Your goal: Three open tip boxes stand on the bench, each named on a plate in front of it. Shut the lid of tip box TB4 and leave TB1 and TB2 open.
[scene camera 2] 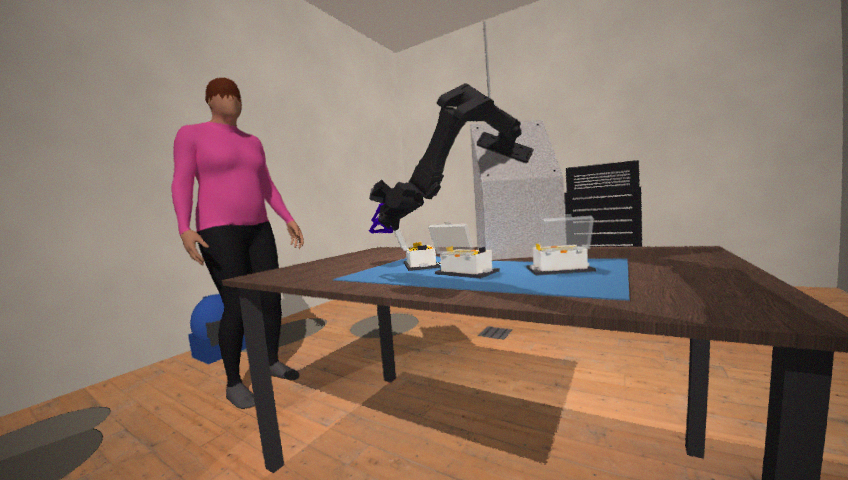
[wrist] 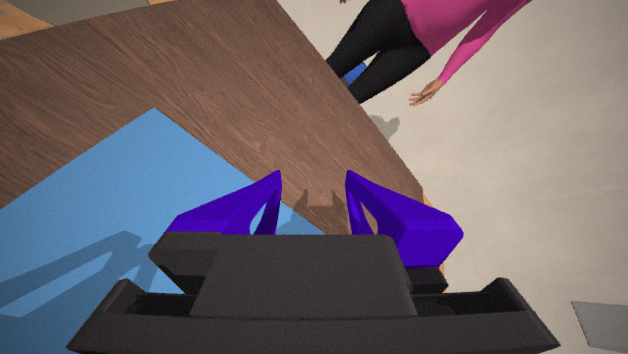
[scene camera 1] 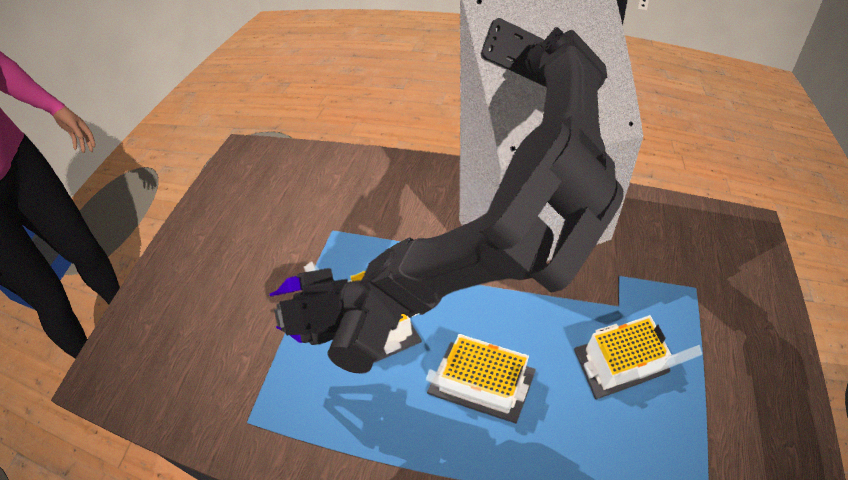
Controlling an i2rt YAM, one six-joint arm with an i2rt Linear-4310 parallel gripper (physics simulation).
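Where they show: gripper, between the fingertips: (scene camera 2: 371, 226) (wrist: 313, 177); arm's base, origin of its link: (scene camera 2: 504, 147) (scene camera 1: 542, 62).
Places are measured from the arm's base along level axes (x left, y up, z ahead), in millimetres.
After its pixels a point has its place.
The left tip box, TB4 (scene camera 1: 398, 334) {x -90, y -368, z 338 mm} (scene camera 2: 420, 256) {x -105, y -354, z 360 mm}, is white with a yellow tip rack and is mostly hidden by the arm in scene camera 1. Its clear lid (scene camera 2: 401, 239) {x -136, y -294, z 407 mm} stands open, leaning left. The middle box (scene camera 1: 484, 366) (scene camera 2: 465, 262) {x 104, y -356, z 383 mm} has its lid (scene camera 2: 450, 236) {x 90, y -280, z 422 mm} up. The right box (scene camera 1: 630, 344) (scene camera 2: 559, 259) {x 305, y -358, z 241 mm} has its clear lid (scene camera 1: 684, 355) {x 359, y -250, z 243 mm} (scene camera 2: 576, 230) {x 353, y -282, z 245 mm} up. No nameplate is readable. My gripper (scene camera 1: 273, 310) {x -233, y -248, z 453 mm} (scene camera 2: 374, 230) {x -233, y -248, z 453 mm} (wrist: 313, 177) {x -233, y -248, z 453 mm} is partly open and empty, above and left of TB4's lid. No box shows in the wrist view.
The boxes stand on a blue mat (scene camera 1: 285, 392) {x -210, y -394, z 524 mm} (scene camera 2: 612, 279) {x 439, y -394, z 258 mm} (wrist: 145, 165) {x -187, y -394, z 554 mm} on the dark wooden table (scene camera 1: 196, 237) {x -640, y -397, z 341 mm} (scene camera 2: 684, 279) {x 567, y -397, z 182 mm} (wrist: 225, 65) {x -366, y -397, z 645 mm}. A grey pedestal (scene camera 1: 476, 178) {x -73, y -215, z 80 mm} (scene camera 2: 517, 208) {x 71, y -224, z 49 mm} stands behind. A person in pink (scene camera 2: 229, 172) (wrist: 450, 25) stands beyond the table's left edge.
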